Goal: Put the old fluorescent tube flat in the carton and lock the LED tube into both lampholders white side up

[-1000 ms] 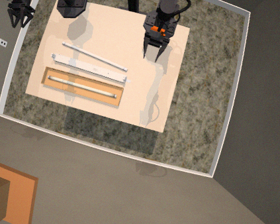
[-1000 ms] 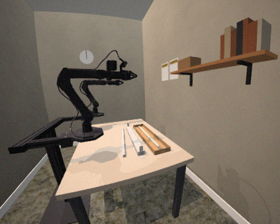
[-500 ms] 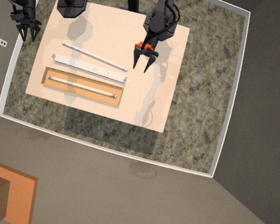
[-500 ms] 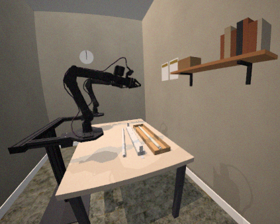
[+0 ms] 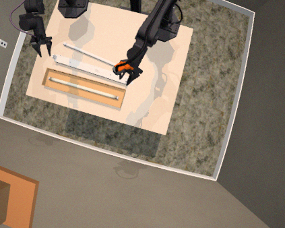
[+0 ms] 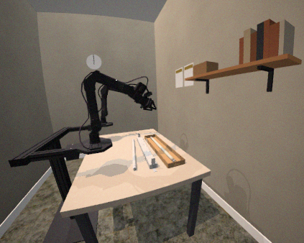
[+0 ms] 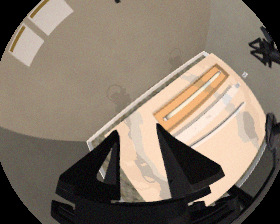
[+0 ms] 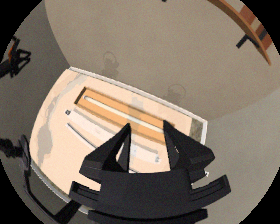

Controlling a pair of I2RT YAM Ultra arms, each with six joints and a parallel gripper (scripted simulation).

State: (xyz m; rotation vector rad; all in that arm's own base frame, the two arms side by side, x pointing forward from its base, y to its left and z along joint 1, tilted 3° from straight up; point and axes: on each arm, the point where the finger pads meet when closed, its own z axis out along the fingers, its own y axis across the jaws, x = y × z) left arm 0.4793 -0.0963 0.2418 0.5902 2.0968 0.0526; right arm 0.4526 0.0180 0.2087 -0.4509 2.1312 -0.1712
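My right hand is 170 mm past the LED tube, 130 mm to the right of it and 400 mm above it. From my right hand the other things lie so: carton 90 mm ahead, 110 mm to the left, 390 mm below; then light fixture 60 mm behind, 130 mm to the left, 350 mm below; then old fluorescent tube 100 mm ahead, 110 mm to the left, 390 mm below.
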